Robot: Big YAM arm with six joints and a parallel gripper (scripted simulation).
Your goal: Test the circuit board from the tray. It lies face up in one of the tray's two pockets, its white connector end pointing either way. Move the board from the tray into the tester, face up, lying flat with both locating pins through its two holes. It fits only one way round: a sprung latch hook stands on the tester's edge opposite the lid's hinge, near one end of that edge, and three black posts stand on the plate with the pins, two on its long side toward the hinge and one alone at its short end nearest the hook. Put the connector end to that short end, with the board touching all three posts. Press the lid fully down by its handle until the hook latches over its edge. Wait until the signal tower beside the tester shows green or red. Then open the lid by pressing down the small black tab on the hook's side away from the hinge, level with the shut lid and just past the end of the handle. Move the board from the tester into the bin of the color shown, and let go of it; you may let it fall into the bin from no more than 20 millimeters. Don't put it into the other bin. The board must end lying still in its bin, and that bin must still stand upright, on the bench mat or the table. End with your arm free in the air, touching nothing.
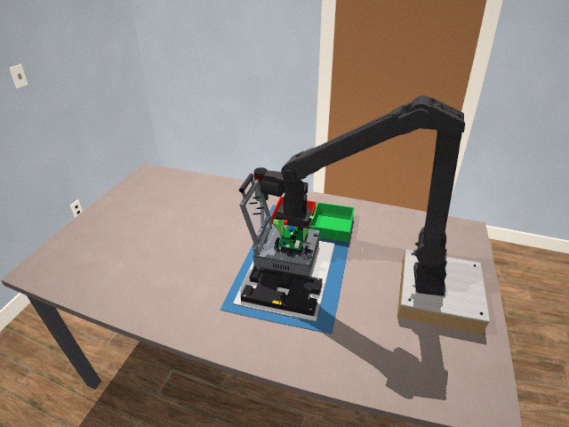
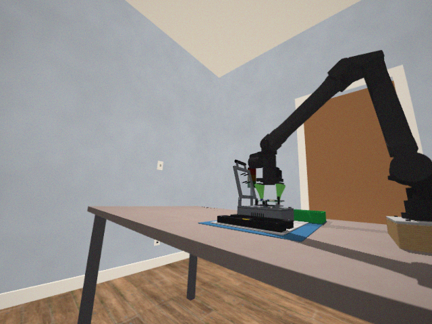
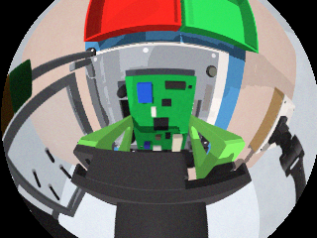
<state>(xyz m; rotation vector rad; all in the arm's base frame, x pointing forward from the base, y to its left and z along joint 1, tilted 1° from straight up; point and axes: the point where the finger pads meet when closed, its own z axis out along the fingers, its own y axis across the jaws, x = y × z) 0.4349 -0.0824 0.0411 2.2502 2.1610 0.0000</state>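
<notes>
Now: hand right at the green circuit board. Round my hand: red bin: 20 cm to the right, 8 cm below, 4 cm ahead; tester plate: 2 cm below, 1 cm to the left, 1 cm ahead; tester lid: 12 cm ahead, 9 cm above.
</notes>
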